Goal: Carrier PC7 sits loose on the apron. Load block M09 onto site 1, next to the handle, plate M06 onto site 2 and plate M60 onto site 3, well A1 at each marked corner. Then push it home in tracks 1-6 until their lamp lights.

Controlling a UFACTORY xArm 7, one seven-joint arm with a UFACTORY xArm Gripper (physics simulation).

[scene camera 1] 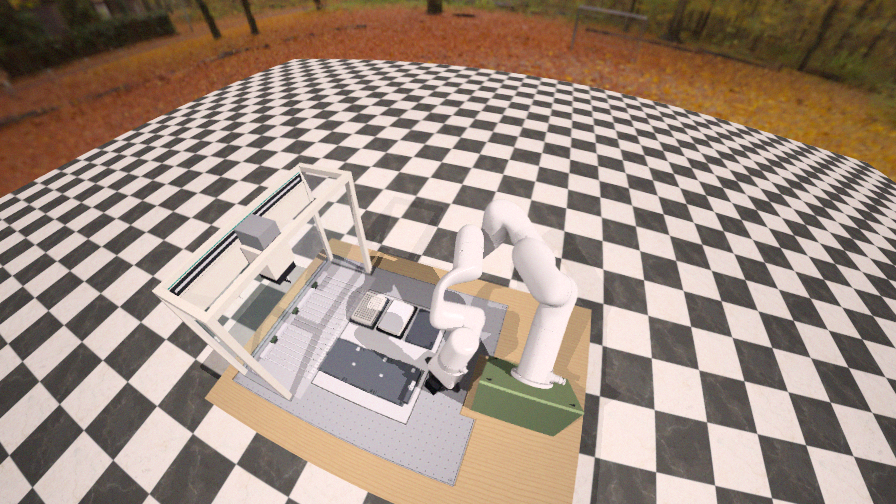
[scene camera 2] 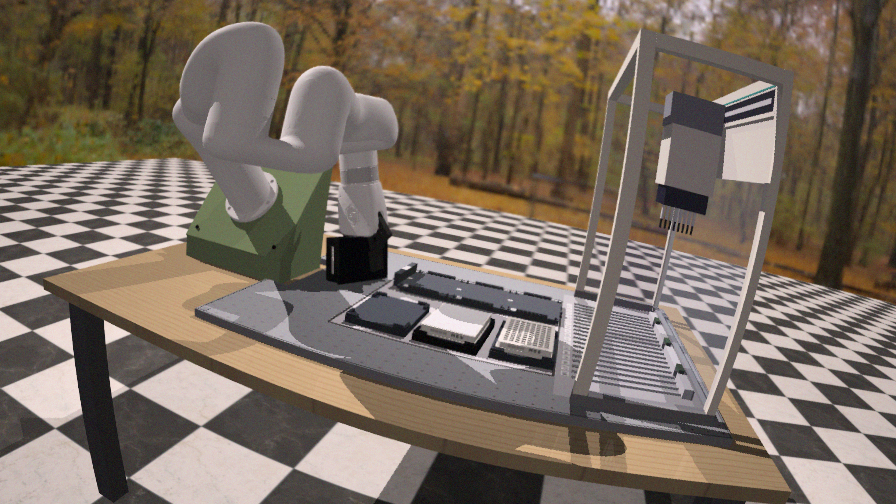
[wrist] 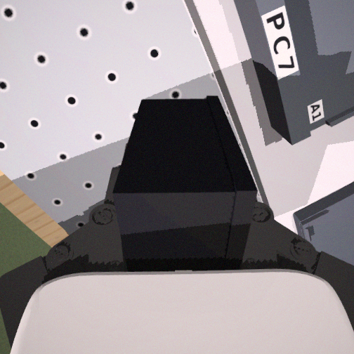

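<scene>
My gripper [wrist: 179, 162] [scene camera 2: 358, 245] is shut on the black block M09 [wrist: 179, 154] [scene camera 2: 355, 258] [scene camera 1: 433, 383]. It holds the block upright, low over the perforated apron [wrist: 70, 63] [scene camera 2: 300, 313]. The block is just beside the handle end of the grey carrier PC7 [wrist: 302, 91] [scene camera 2: 479, 292] [scene camera 1: 368, 371]. An A1 mark shows on the carrier's near corner. The carrier's sites are bare. A dark plate [scene camera 2: 387, 311] [scene camera 1: 421, 328] [wrist: 330, 225], a white plate [scene camera 2: 454, 322] [scene camera 1: 395, 316] and a gridded white plate [scene camera 2: 526, 337] [scene camera 1: 368, 308] lie in a row beside the carrier. Their labels are not readable.
The ribbed tracks [scene camera 2: 626, 357] [scene camera 1: 300, 325] lie beyond the plates under a white frame [scene camera 2: 620, 219] [scene camera 1: 357, 219] with a hanging pipetting head [scene camera 2: 689, 156]. The arm's green base [scene camera 2: 269, 231] [scene camera 1: 526, 401] stands close behind the block.
</scene>
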